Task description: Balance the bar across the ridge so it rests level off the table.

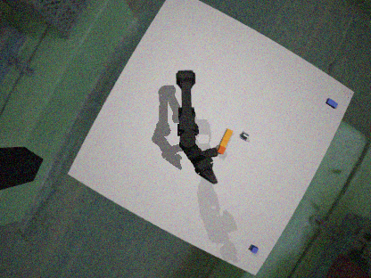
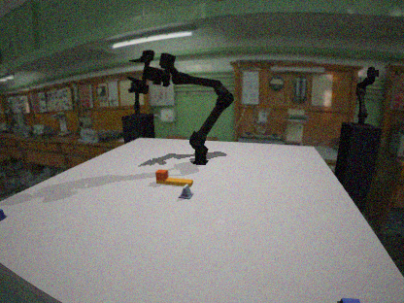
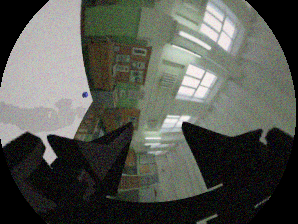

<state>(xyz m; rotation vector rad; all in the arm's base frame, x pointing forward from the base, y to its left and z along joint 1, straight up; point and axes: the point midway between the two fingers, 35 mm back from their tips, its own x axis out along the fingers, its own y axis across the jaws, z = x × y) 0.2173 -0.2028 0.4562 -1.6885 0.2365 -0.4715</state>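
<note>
The bar lies 2 cm ahead of my gripper tip, 16 cm to the left of it and 44 cm below it.
</note>
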